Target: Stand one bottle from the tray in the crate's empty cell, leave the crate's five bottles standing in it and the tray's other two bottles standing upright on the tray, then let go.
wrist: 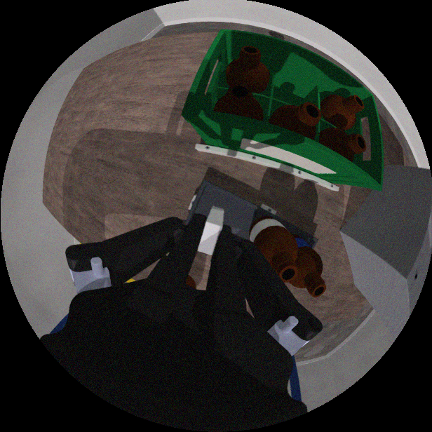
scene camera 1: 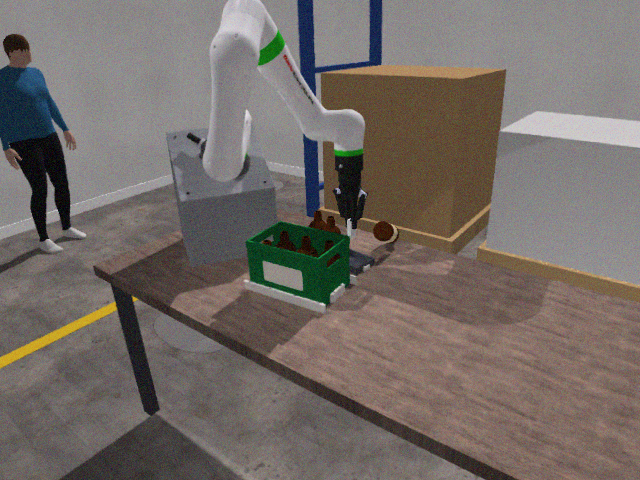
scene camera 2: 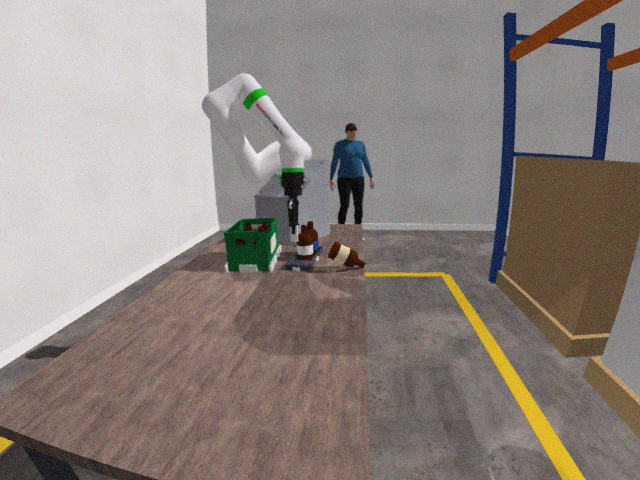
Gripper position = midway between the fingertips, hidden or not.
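Note:
The gripper (scene camera 1: 351, 237) is also visible in the wrist view, where it is at (wrist: 214, 217). Visible as well: a white-labelled bottle (wrist: 279, 247), a blue-labelled bottle (wrist: 309, 264) and a blue-labelled bottle (wrist: 336, 139), a brown bottle (wrist: 238, 100) and a brown bottle (wrist: 301, 119).

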